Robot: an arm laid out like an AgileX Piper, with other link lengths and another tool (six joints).
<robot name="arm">
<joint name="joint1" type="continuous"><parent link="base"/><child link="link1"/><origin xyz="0 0 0.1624" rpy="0 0 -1.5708"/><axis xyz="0 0 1"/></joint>
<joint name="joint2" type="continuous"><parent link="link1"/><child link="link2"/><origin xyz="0 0 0" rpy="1.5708 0 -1.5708"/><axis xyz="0 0 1"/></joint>
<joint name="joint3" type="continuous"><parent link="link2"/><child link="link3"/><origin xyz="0.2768 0.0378 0" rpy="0 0 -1.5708"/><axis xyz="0 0 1"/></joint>
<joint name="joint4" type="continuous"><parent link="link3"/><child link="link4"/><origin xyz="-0.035 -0.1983 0" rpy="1.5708 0 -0.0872"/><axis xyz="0 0 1"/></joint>
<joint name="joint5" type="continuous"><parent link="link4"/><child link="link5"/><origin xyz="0 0 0" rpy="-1.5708 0 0"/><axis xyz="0 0 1"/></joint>
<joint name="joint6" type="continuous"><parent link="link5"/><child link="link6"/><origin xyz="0 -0.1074 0" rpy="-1.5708 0 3.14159"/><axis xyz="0 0 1"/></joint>
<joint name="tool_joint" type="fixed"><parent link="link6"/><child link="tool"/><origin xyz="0.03 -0.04 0.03" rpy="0 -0.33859 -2.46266"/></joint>
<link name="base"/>
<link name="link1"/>
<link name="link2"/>
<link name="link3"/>
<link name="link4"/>
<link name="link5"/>
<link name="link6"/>
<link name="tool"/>
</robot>
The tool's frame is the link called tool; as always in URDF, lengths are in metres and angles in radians. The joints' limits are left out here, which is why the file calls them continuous.
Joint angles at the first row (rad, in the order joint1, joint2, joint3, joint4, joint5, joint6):
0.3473, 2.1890, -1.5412, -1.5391, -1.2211, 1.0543
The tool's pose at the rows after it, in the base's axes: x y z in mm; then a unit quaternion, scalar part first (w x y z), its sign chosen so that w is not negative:
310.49 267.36 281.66 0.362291 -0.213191 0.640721 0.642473
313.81 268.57 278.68 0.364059 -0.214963 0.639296 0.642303
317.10 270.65 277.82 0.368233 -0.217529 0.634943 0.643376
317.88 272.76 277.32 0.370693 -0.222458 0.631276 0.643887
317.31 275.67 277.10 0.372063 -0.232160 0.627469 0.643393
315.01 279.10 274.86 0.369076 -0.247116 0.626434 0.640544
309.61 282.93 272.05 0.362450 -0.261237 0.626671 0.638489
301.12 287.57 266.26 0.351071 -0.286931 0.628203 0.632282
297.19 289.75 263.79 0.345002 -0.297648 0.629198 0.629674
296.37 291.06 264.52 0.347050 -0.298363 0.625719 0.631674
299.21 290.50 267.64 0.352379 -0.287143 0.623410 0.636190
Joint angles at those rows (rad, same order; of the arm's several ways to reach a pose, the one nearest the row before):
0.3473, 2.2113, -1.5736, -1.5494, -1.2211, 1.1079
0.3473, 2.2285, -1.5936, -1.5494, -1.2211, 1.1049
0.3496, 2.2445, -1.6199, -1.5454, -1.2211, 1.1021
0.3539, 2.2531, -1.6362, -1.5454, -1.2211, 1.0972
0.3610, 2.2599, -1.6554, -1.5537, -1.2211, 1.0941
0.3707, 2.2668, -1.6735, -1.5768, -1.2211, 1.0941
0.3845, 2.2668, -1.6734, -1.5975, -1.2211, 1.0901
0.4036, 2.2668, -1.6735, -1.6408, -1.2211, 1.0838
0.4130, 2.2668, -1.6735, -1.6602, -1.2211, 1.0838
0.4168, 2.2668, -1.6735, -1.6520, -1.2211, 1.0759
0.4124, 2.2668, -1.6734, -1.6276, -1.2211, 1.0759

